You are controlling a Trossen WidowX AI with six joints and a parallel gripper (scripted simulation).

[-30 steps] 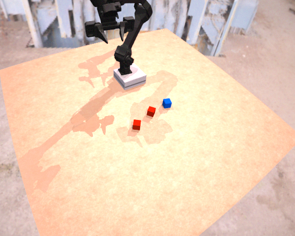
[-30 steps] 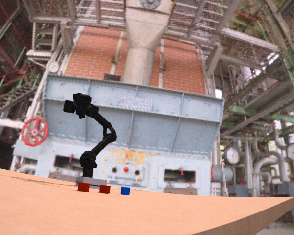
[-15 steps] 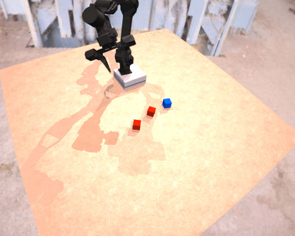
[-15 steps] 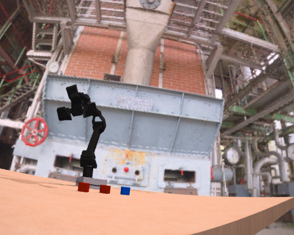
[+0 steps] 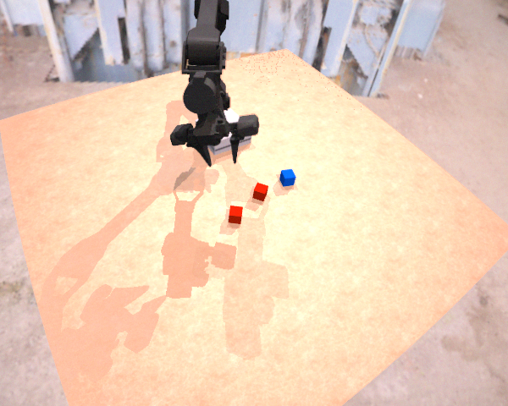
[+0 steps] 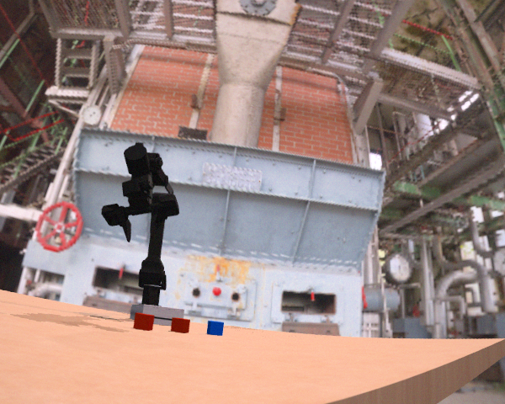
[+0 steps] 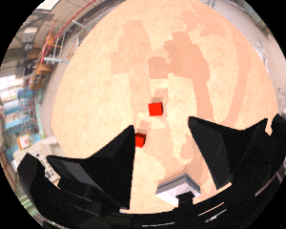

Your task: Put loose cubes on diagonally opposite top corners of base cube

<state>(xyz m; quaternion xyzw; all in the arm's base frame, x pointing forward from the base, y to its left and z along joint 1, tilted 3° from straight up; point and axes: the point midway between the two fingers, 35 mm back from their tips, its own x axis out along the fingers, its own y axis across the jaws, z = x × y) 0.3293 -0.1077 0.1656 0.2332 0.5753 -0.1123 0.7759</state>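
Now: the blue cube 240 mm to the left of my gripper tip, 180 mm below it and 60 mm behind it.
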